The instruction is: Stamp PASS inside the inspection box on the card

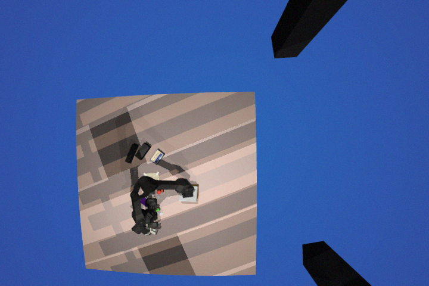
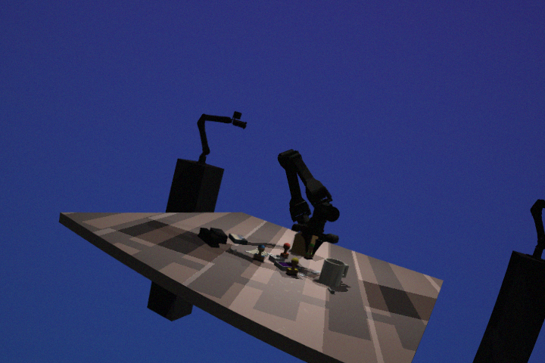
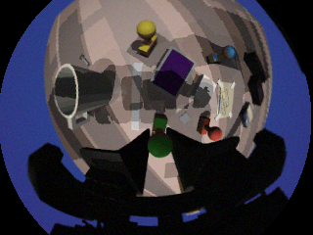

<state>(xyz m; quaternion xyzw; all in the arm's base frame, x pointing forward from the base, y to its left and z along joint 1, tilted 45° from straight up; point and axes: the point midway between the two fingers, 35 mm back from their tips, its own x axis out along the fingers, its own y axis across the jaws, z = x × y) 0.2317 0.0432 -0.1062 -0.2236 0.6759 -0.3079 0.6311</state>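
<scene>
My gripper tip is 9 cm short of the purple ink pad, 4 cm to the left of it and 6 cm above it. Round my gripper tip: green-knobbed stamp right at my gripper tip; then red-knobbed stamp 3 cm behind, 11 cm to the right, 4 cm below; then grey mug 7 cm ahead, 14 cm to the left, 3 cm below.
</scene>
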